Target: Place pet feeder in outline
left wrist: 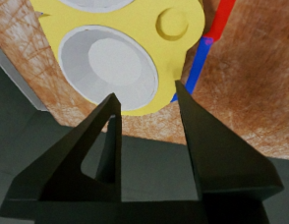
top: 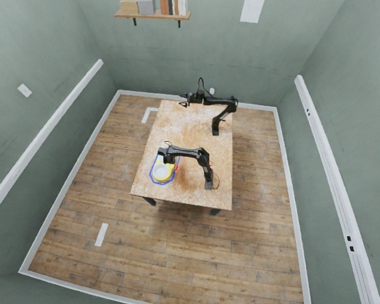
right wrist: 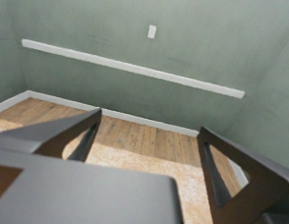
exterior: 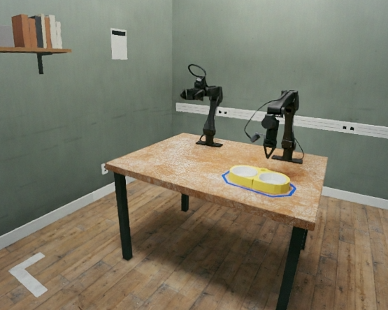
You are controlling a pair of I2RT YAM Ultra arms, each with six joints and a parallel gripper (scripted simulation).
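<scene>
The pet feeder lies 110 mm below my left hand, 50 mm ahead of it and 20 mm to the right of it. Round my left hand: steel bowl 100 mm below, 70 mm ahead, 60 mm to the left; then taped outline 130 mm below, 50 mm ahead, 20 mm to the right.
</scene>
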